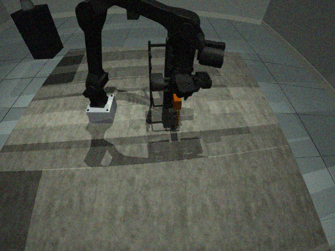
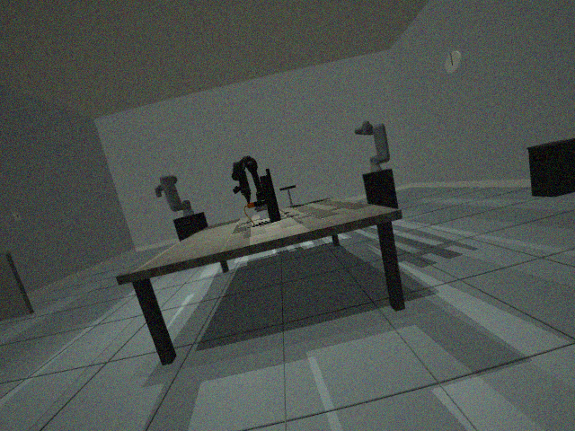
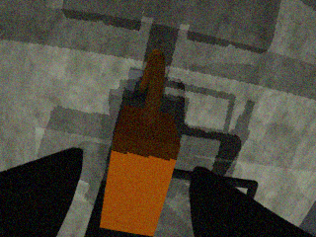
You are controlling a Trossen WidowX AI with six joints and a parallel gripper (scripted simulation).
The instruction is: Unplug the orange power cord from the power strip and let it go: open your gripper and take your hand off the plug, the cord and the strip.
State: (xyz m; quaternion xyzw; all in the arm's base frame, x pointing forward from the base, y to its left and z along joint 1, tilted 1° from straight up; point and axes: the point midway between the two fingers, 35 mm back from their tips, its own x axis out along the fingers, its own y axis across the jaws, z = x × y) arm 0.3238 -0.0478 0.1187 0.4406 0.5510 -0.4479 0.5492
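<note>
The orange plug is 30 mm to the left of my gripper tip, 10 mm below it and 10 mm behind it.
</note>
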